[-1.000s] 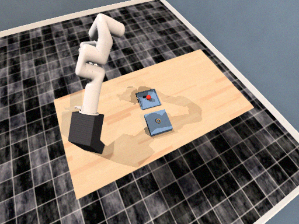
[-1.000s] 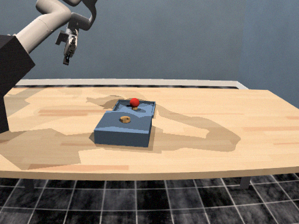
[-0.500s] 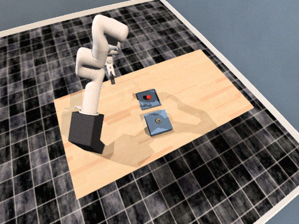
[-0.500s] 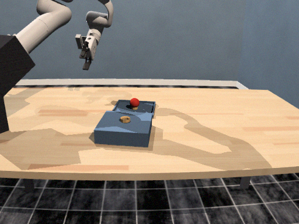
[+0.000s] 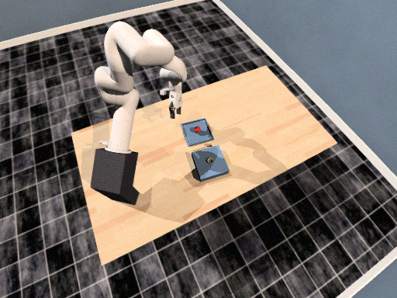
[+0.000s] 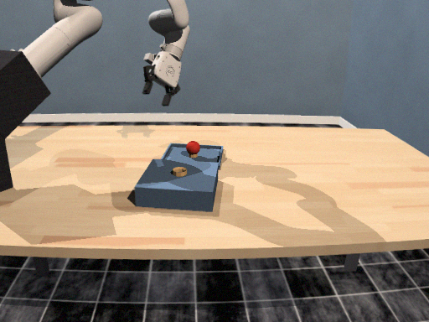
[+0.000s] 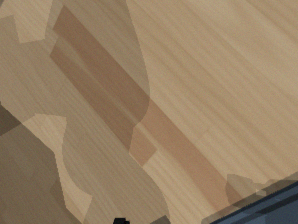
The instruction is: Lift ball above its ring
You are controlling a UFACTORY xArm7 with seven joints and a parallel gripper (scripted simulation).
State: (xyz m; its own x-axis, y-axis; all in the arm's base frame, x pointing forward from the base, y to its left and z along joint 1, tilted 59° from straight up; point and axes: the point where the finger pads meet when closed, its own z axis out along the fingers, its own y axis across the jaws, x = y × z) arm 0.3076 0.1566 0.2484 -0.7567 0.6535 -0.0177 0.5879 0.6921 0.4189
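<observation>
My gripper is now 150 mm above the red ball, 140 mm short of it and 20 mm to the left of it. The rest, counted from my hand: blue block 280 mm to the right, 200 mm ahead, 140 mm below; then blue tray 180 mm below, 140 mm ahead, 20 mm to the right.
</observation>
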